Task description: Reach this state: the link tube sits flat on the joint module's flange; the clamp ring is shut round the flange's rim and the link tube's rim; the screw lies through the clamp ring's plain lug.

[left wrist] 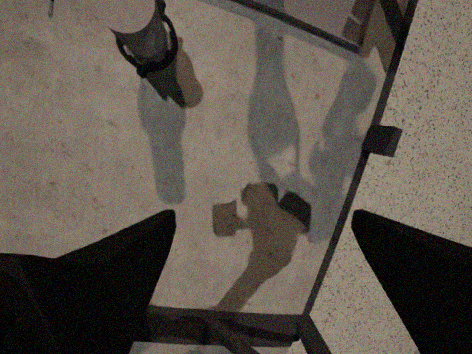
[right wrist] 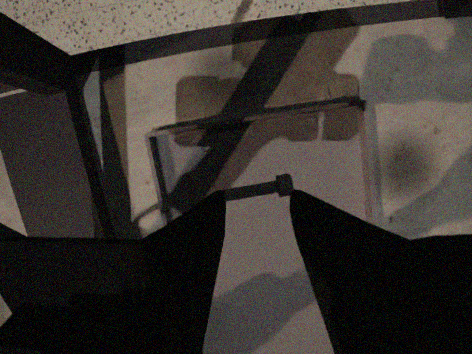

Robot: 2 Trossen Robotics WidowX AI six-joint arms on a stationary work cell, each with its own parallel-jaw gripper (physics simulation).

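Frame: origin at the left arm's base, x left, y back, z up, level; centimetres.
Where they show: left gripper, fingertip midpoint: (left wrist: 264, 218); right gripper, fingertip midpoint: (right wrist: 257, 199).
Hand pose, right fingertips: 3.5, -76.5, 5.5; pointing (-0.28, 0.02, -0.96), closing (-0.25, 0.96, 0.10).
Observation:
After its pixels a point has its place, as x, y, z.
A pale round-topped cylindrical part (left wrist: 137, 15) {16.8, -42.5, 8.2} with a dark grey side stands at the top left of the left wrist view, cut by the frame edge. A thin black clamp ring (left wrist: 173, 47) {15.0, -43.8, -0.7} goes round it, with a small lug at its lower side. Whether this is the link tube on the joint module, and how they are seated, I cannot tell. My left gripper (left wrist: 264, 218) {2.0, -36.8, 20.9} is wide open and empty, well away from the ring. My right gripper (right wrist: 257, 199) {3.5, -76.5, 5.5} is shut on the dark screw (right wrist: 250, 191) {3.1, -77.1, 5.9}; the screw lies crosswise at the fingertips, its head at the right finger.
A shallow tray with a dark rim (left wrist: 300, 25) {3.6, -61.3, -7.6} (right wrist: 300, 106) lies at the top of the left wrist view and below the right gripper. A dark bar (left wrist: 334, 227) {-27.8, -39.0, -7.8} edges the table, with a small dark block (left wrist: 385, 140) {-19.5, -56.2, -2.7} on it. Arm shadows cross the table.

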